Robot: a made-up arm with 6 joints. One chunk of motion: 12 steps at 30 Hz.
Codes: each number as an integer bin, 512 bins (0 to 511) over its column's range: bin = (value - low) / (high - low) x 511, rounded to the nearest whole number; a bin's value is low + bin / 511 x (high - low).
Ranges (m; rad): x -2..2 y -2..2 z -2..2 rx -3.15..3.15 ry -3.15..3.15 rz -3.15..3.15
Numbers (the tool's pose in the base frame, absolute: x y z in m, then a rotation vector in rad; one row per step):
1: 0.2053 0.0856 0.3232 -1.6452 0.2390 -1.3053
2: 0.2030 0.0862 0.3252 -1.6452 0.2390 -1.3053
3: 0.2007 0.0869 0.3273 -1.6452 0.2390 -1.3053
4: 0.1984 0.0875 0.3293 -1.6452 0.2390 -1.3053
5: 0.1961 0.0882 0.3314 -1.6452 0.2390 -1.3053
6: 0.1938 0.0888 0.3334 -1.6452 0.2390 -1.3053
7: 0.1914 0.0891 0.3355 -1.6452 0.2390 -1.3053
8: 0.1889 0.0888 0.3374 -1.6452 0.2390 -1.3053
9: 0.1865 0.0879 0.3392 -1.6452 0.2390 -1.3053
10: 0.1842 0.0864 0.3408 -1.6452 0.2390 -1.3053
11: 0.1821 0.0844 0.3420 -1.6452 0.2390 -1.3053
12: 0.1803 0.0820 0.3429 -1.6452 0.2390 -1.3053
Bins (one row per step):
1: 282 266 297 122 275 150
2: 281 267 297 122 275 150
3: 281 267 297 122 275 150
4: 281 267 298 122 275 150
5: 281 267 298 122 275 150
6: 280 267 298 122 275 150
7: 280 267 298 122 275 150
8: 280 267 299 122 275 150
9: 279 267 299 122 275 150
10: 279 267 299 122 275 150
11: 279 266 299 122 275 150
12: 279 266 299 122 275 150

